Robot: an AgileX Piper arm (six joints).
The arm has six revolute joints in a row. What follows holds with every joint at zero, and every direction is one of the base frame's. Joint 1 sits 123 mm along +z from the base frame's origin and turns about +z. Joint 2 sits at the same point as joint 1 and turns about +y. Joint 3 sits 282.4 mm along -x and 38.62 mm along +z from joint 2 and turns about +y. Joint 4 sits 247.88 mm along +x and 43.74 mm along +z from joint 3 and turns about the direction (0.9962, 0, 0.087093). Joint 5 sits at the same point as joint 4 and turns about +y. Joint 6 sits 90.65 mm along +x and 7.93 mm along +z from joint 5 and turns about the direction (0.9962, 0, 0.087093). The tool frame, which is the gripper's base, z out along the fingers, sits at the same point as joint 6; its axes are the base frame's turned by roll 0, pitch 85.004 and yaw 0 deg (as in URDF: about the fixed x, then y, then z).
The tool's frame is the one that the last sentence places.
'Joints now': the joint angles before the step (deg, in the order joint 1, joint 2, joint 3, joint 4, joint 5, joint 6). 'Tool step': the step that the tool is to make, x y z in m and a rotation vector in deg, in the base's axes. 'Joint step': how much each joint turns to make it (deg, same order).
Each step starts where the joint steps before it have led.
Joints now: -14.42, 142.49, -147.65, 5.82, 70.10, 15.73
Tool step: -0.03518, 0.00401, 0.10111, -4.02, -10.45, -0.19
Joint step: -0.40, -11.14, -0.04, -0.96, 0.11, -0.56
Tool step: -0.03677, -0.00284, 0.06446, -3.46, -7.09, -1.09
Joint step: -1.33, -7.62, -0.03, -0.90, -0.05, -0.88
